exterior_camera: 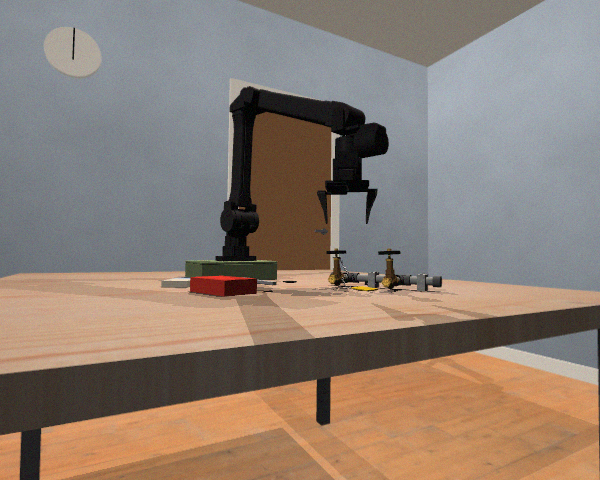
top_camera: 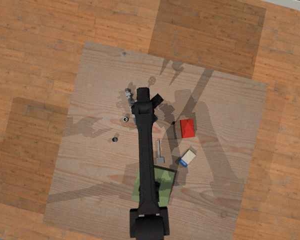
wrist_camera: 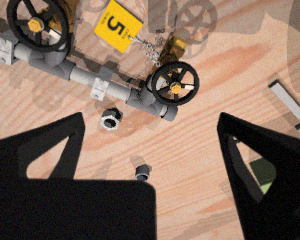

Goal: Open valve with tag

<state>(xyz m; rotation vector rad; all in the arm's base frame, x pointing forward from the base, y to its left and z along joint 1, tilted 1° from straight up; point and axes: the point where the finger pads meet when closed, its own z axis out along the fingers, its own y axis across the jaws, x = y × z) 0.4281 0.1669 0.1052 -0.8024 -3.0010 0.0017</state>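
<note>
My hand is 16 cm above the yellow tag, 4 cm short of it and 2 cm to the right of it. From my hand the other things lie so: grey tool 22 cm behind, 17 cm to the right, 16 cm below; then red block 30 cm to the right, 15 cm below.
</note>
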